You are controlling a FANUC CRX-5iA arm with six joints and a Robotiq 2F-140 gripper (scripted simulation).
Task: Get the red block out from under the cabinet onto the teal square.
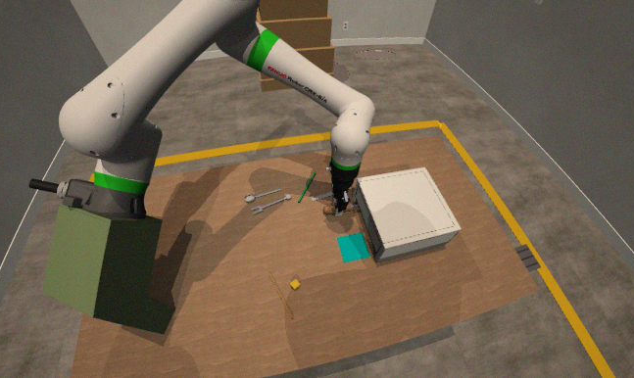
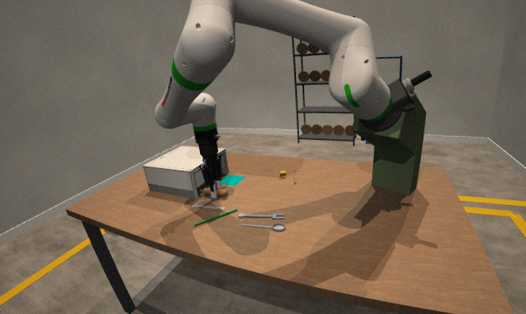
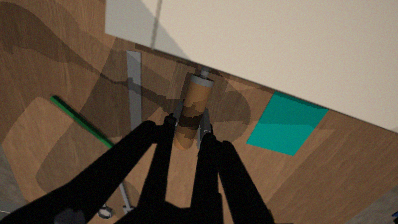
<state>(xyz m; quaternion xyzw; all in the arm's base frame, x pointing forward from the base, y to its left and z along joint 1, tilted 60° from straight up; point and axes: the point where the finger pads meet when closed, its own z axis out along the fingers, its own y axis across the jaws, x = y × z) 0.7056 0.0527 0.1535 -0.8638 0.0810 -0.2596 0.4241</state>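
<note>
Right now my hand is 3 cm short of the teal square, 16 cm to the left of it and 4 cm above it. Round my hand: red block 21 cm ahead, 10 cm to the right, 2 cm below; flat grey bar 2 cm behind, 9 cm to the left, 4 cm below; green rod 11 cm behind, 14 cm to the left, 3 cm below.
</note>
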